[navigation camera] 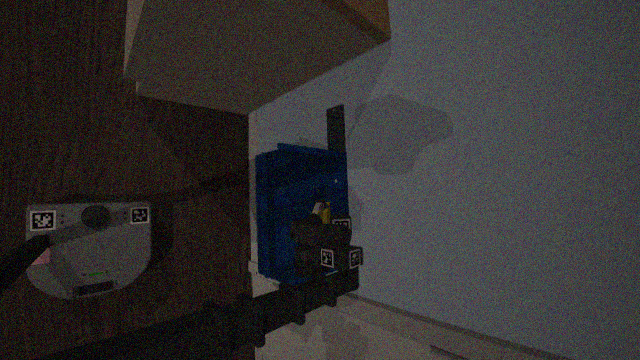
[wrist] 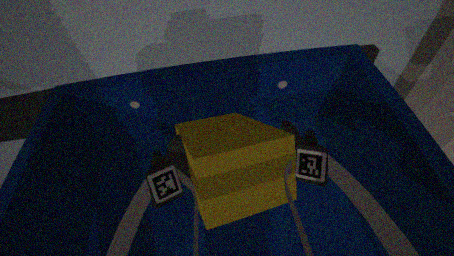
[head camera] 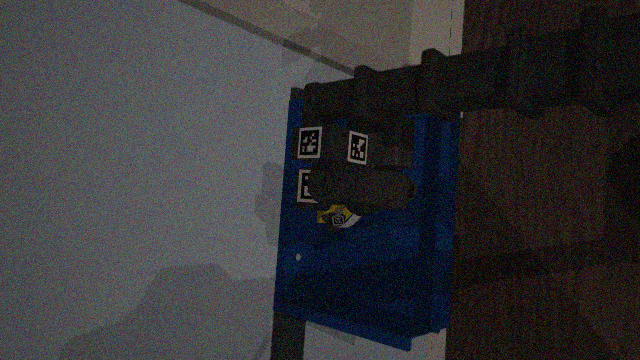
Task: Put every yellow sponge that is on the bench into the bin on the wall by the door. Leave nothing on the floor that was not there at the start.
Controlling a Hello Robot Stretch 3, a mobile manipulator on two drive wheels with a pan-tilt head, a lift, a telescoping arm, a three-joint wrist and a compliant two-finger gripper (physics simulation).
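Places are measured from the robot's base along level axes (x down, y left, z ahead), in centimetres.
Where they show: robot's base at its link origin: (navigation camera: 95, 215).
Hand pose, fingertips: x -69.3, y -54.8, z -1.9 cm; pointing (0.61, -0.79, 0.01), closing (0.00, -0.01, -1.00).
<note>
Things, the pixels of their centre, and the offset from my fingertips. "spot": a spot on its surface instead.
- yellow sponge at the middle of its body: (head camera: 336, 198) (navigation camera: 321, 216) dx -0.5, dy +1.2, dz +0.7 cm
- blue bin at the middle of its body: (head camera: 362, 251) (navigation camera: 303, 188) dx +6.8, dy +2.0, dz +9.8 cm
- dark rail at a spot on its surface: (head camera: 288, 335) spot: dx +3.5, dy -11.4, dz +27.1 cm
- large box-shaped piece at a spot on its surface: (navigation camera: 200, 55) spot: dx +22.5, dy +30.5, dz +52.7 cm
A yellow sponge (head camera: 323, 217) (navigation camera: 327, 214) (wrist: 245, 172) is between the two fingers of my gripper (head camera: 338, 218) (navigation camera: 321, 209) (wrist: 232, 145), which is shut on it. The finger pads press its left and right sides in the wrist view. The blue bin (head camera: 350, 280) (navigation camera: 300, 187) (wrist: 200, 80) is fixed to the wall. The gripper and sponge are over the bin's opening, near its wall-side edge, with bin walls on both sides of them in the wrist view. How deep the sponge hangs relative to the rim is hard to tell. The bench and other sponges cannot be made out.
My arm (head camera: 465, 80) (navigation camera: 280, 310) reaches across one end of the bin. A dark rail (head camera: 288, 335) (navigation camera: 336, 127) runs along the pale wall (head camera: 125, 150) (navigation camera: 490, 150). A large box-shaped piece (navigation camera: 200, 55) juts out beyond the bin. My base (navigation camera: 115, 255) stands on dark wooden floor.
</note>
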